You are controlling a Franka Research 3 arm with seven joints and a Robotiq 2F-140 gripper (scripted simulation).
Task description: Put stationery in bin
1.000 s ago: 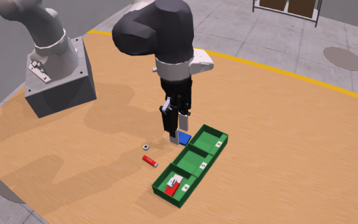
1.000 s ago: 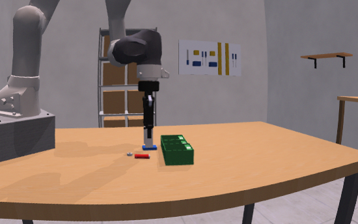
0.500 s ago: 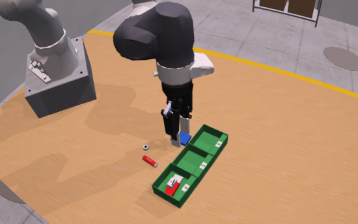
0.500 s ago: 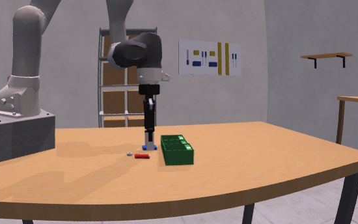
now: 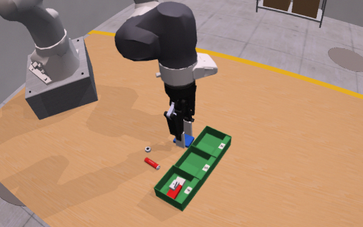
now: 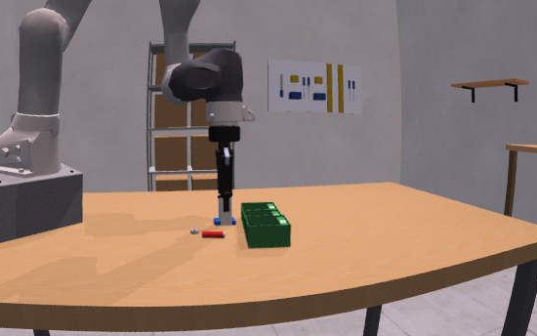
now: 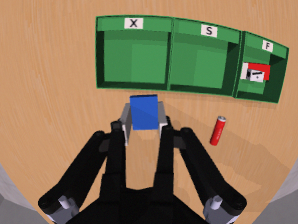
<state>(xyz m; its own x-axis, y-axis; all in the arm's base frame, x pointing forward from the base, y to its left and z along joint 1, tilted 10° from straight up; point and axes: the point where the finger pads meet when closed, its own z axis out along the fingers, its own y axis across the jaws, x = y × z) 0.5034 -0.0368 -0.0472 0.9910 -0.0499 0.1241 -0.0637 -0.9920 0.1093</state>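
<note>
Now: the flat blue block 3 cm below my hand. From my hand the other things lie so: red cylinder 5 cm behind, 11 cm to the right, 3 cm below; metal nut 8 cm behind, 7 cm to the right, 3 cm below; green three-compartment bin 7 cm ahead, 8 cm to the right, 1 cm below.
</note>
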